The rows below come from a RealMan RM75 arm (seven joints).
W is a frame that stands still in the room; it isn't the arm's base.
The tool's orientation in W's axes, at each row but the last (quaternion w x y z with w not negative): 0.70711 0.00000 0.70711 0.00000; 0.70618 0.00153 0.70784 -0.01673; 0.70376 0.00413 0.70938 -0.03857; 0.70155 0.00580 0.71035 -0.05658; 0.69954 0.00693 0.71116 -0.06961; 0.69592 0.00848 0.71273 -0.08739; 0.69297 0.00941 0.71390 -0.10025; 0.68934 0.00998 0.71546 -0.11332
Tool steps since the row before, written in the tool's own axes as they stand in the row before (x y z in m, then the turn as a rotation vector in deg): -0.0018 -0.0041 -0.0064 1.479 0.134 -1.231; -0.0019 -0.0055 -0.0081 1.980 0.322 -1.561; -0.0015 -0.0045 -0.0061 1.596 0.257 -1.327; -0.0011 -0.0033 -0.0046 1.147 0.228 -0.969; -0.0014 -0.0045 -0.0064 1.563 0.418 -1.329; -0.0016 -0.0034 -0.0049 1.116 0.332 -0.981; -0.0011 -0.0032 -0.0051 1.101 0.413 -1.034; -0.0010 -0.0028 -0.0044 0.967 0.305 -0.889
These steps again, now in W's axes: -0.0064 -0.0041 0.0018 -1.231 0.134 -1.479; -0.0082 -0.0052 0.0020 -1.557 0.320 -1.983; -0.0063 -0.0040 0.0018 -1.324 0.259 -1.598; -0.0049 -0.0028 0.0014 -0.963 0.231 -1.151; -0.0068 -0.0036 0.0019 -1.309 0.422 -1.579; -0.0053 -0.0025 0.0021 -0.962 0.338 -1.130; -0.0055 -0.0022 0.0016 -1.002 0.428 -1.125; -0.0048 -0.0018 0.0015 -0.871 0.316 -0.980
